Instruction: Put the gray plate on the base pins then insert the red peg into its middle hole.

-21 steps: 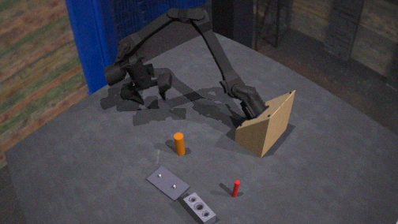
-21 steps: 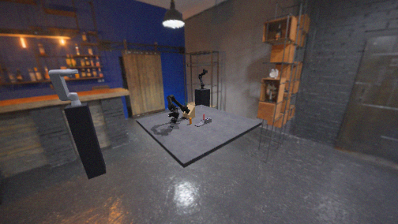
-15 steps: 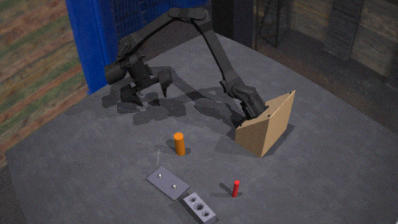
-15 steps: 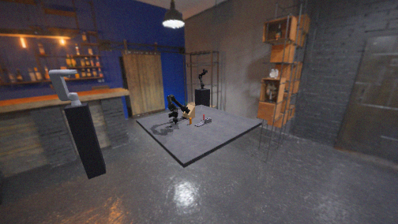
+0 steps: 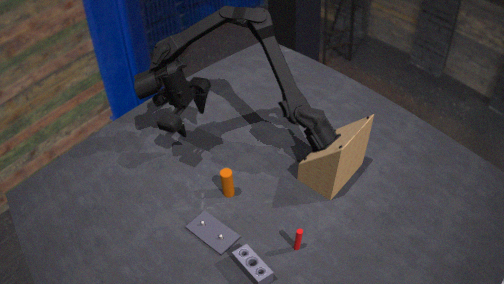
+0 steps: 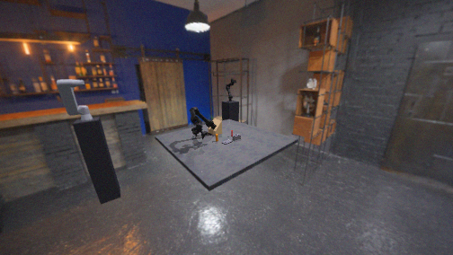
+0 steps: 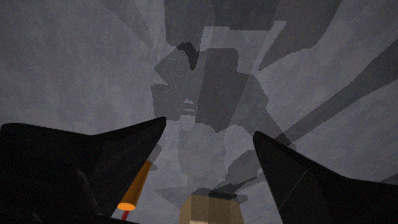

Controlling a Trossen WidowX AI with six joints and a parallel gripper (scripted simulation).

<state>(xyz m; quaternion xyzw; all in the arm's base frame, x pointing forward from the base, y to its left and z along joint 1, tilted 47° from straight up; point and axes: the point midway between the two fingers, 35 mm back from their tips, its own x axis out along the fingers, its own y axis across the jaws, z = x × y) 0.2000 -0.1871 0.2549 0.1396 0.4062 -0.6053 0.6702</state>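
Right now the plate is 42 cm to the left of my gripper tip, 15 cm ahead of it and 4 cm below it. Round my gripper tip: orange cylinder (20 cm to the left, 4 cm below, 4 cm ahead); then red peg (44 cm to the left, 4 cm below, 3 cm ahead).
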